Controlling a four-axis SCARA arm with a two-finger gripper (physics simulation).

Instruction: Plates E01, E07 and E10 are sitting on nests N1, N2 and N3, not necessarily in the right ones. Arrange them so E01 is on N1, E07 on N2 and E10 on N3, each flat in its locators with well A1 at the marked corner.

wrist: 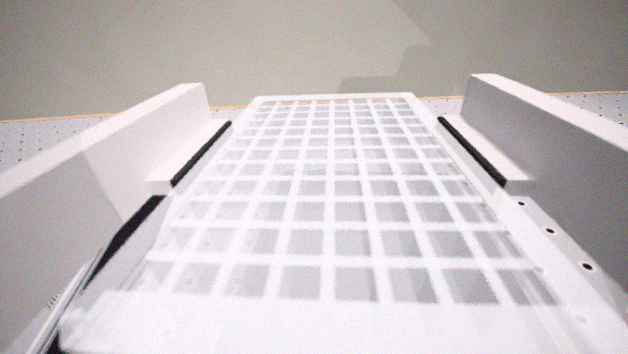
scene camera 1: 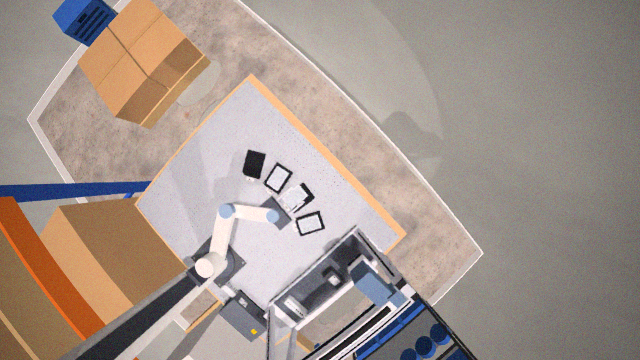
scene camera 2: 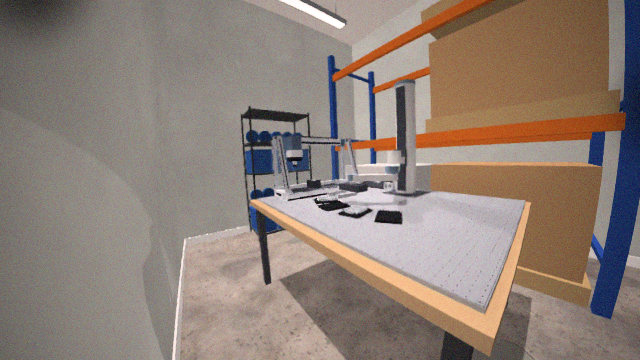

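Pixels of known places: gripper, fingertip midpoint: [wrist: 331, 104] [scene camera 1: 298, 194] [scene camera 2: 332, 195]; arm's base at its link origin: [scene camera 2: 405, 194].
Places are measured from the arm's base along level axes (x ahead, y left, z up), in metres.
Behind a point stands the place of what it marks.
My gripper [scene camera 1: 296, 198] @(x 0.734, y -0.061, z 0.093 m) [wrist: 331, 104] @(x 0.734, y -0.061, z 0.093 m) is shut on a clear, white-gridded plate [wrist: 330, 187] @(x 0.687, y -0.058, z 0.086 m), with the fingers on its two long sides. In scene camera 1 the held plate overlaps the third black nest [scene camera 1: 308, 192] from the upper left and is offset towards the arm; its height is hard to tell. The upper-left nest [scene camera 1: 254, 164] @(x 0.657, y 0.264, z 0.025 m) [scene camera 2: 388, 217] @(x 0.680, y 0.287, z 0.025 m) holds no plate. A second plate [scene camera 1: 278, 178] @(x 0.707, y 0.094, z 0.028 m) [scene camera 2: 355, 210] @(x 0.736, y 0.125, z 0.038 m) lies in the nest beside it, and a third plate [scene camera 1: 310, 223] [scene camera 2: 327, 199] lies in the lower-right nest. Plate names, nest names and corner marks are not readable.
A gantry device with a blue head [scene camera 1: 370, 281] @(x 0.753, y -0.501, z 0.501 m) [scene camera 2: 292, 142] @(x 0.773, y -0.469, z 0.447 m) stands at the right end of the table. A dark grey box [scene camera 1: 243, 315] @(x -0.076, y -0.372, z 0.128 m) is near the arm base. The arm's tall column [scene camera 2: 406, 137] @(x 0.064, y 0.039, z 0.456 m) stands at the back. Large cardboard boxes [scene camera 1: 145, 60] are beyond the table's wooden edge [scene camera 1: 325, 155] @(x 1.013, y -0.004, z 0.000 m).
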